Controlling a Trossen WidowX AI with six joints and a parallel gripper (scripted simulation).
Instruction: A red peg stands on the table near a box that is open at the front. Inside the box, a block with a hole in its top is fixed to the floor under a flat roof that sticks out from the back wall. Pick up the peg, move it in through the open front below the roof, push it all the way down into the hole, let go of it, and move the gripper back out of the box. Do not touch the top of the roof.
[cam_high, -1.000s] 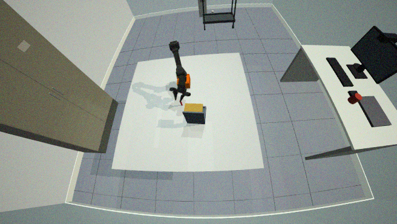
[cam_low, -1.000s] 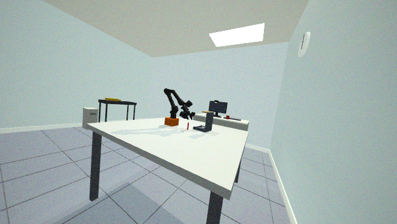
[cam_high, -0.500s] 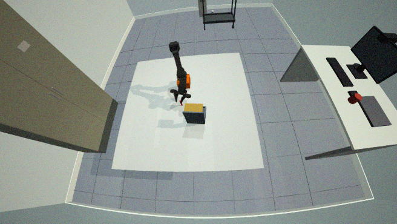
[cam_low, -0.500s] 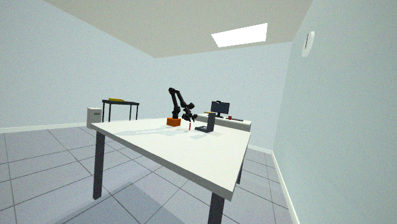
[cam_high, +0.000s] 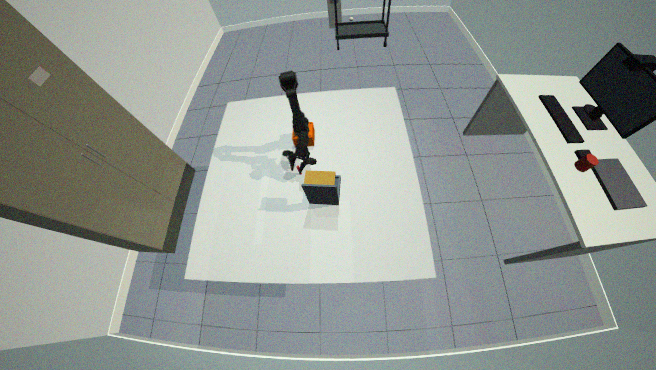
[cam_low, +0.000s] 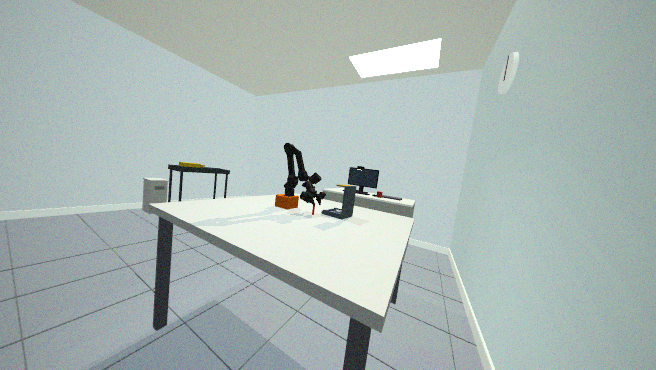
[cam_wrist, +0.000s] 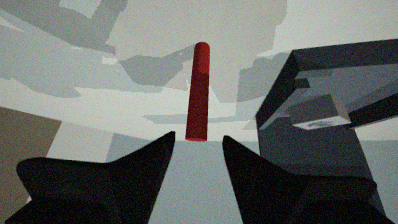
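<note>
Now: gripper tip 30 mm past the red peg, 10 mm to the right of it and 30 mm above it. The rest, counted from my gripper tip: yellow roof (120 mm ahead, 150 mm to the left, 150 mm above).
</note>
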